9 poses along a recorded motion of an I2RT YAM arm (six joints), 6.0 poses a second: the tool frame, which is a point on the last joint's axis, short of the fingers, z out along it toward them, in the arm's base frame.
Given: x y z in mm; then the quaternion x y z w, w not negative.
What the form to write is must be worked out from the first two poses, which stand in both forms.
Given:
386 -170 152 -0.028 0.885 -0.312 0.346
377 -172 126 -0.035 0.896 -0.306 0.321
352 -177 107 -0.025 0.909 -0.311 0.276
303 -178 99 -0.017 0.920 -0.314 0.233
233 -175 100 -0.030 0.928 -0.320 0.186
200 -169 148 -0.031 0.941 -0.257 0.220
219 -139 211 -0.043 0.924 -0.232 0.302
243 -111 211 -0.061 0.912 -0.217 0.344
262 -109 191 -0.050 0.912 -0.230 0.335
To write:
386 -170 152 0.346 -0.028 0.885 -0.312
377 -172 126 0.321 -0.035 0.896 -0.306
352 -177 107 0.276 -0.025 0.909 -0.311
303 -178 99 0.233 -0.017 0.920 -0.314
233 -175 100 0.186 -0.030 0.928 -0.320
200 -169 148 0.220 -0.031 0.941 -0.257
219 -139 211 0.302 -0.043 0.924 -0.232
243 -111 211 0.344 -0.061 0.912 -0.217
262 -109 191 0.335 -0.050 0.912 -0.230

